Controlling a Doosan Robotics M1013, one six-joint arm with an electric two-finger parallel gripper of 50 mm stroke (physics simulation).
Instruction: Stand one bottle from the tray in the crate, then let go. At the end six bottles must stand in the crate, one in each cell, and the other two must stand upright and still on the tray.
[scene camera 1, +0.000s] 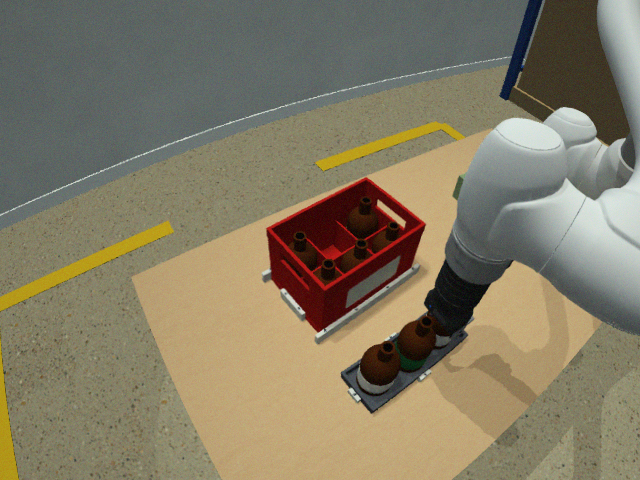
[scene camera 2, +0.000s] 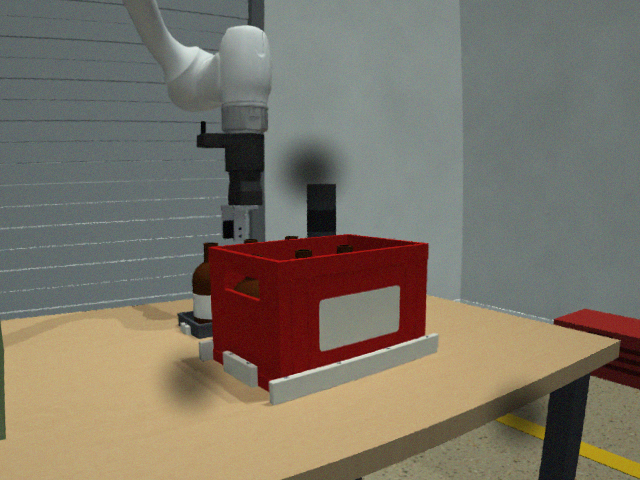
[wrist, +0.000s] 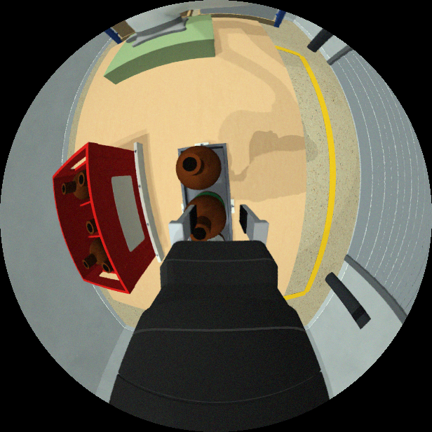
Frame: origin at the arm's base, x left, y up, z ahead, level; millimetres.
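Where they show: gripper, between the fingertips: (scene camera 1: 444, 324) (scene camera 2: 233, 239).
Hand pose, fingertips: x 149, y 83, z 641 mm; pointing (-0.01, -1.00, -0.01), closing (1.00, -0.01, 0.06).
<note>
Each offset is from my fingertips to the top centre of the thing. "*": to the spot under its first point. Level surfaces: height alone.
The red crate {dx -275, dy +15, dz +11 mm} (scene camera 1: 334, 304) (scene camera 2: 299, 310) (wrist: 105, 220) holds several upright brown bottles. Its middle cell {* dx -346, dy -152, dz -6 mm} (scene camera 1: 330, 252) in the row away from the tray is empty. The dark tray {dx -26, dy -134, dz +25 mm} (scene camera 1: 373, 405) (scene camera 2: 201, 328) (wrist: 224, 181) bears three upright bottles: a white-labelled one {dx -27, dy +0, dz +114 mm} (scene camera 1: 378, 369) at one end, a green-labelled one {dx -25, dy +0, dz +24 mm} (scene camera 1: 415, 343) (wrist: 206, 212) in the middle, and a white-labelled one {dx -28, dy +0, dz -60 mm} (scene camera 1: 440, 338) (scene camera 2: 202, 281) (wrist: 207, 172) at the base end. My gripper (scene camera 2: 239, 235) (wrist: 217, 213) is open and empty over the tray, fingertips near bottle-top height. Its body hides the far-end bottle in the wrist view.
Pale strips (scene camera 1: 361, 310) (scene camera 2: 356, 369) (wrist: 145, 200) line the crate's foot on the wooden table {dy -160 mm} (scene camera 1: 206, 320) (scene camera 2: 103, 387) (wrist: 150, 110). A green block (wrist: 165, 60) stands beyond the tray's base end. The crate stands beside the tray, with a gap between them.
</note>
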